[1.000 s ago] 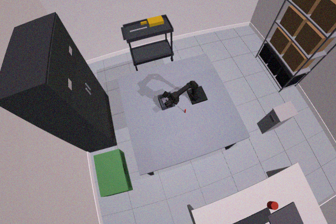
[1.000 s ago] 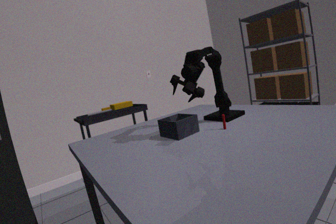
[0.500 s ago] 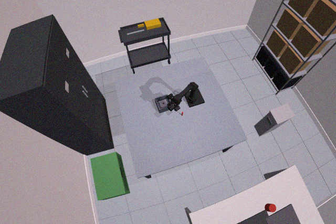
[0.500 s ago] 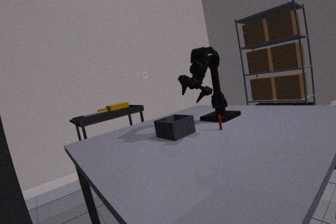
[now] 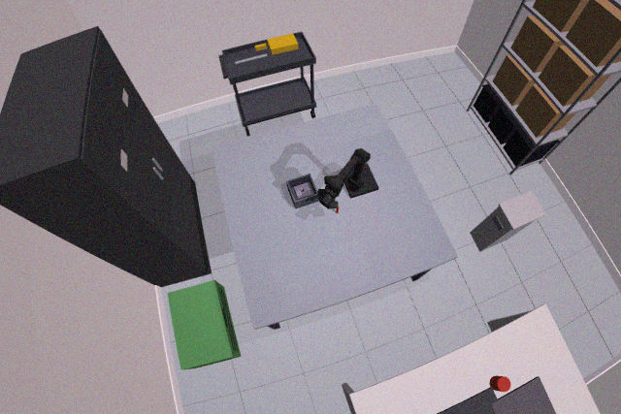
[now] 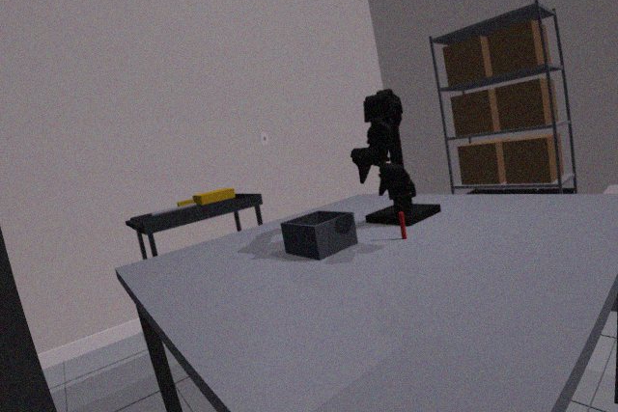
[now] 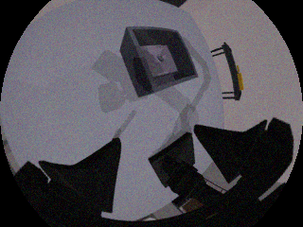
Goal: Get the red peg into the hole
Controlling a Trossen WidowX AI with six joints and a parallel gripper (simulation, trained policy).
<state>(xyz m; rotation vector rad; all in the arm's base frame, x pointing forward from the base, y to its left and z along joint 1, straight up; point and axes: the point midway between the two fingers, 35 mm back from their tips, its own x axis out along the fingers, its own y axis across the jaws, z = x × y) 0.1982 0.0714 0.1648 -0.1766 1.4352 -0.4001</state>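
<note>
Now: the red peg 12 cm below my gripper tip, 6 cm to the left of it and 4 cm behind it. Round my gripper tip: pale plate 13 cm ahead, 11 cm to the right, 11 cm below; then dark box 13 cm below, 13 cm ahead, 11 cm to the right.
</note>
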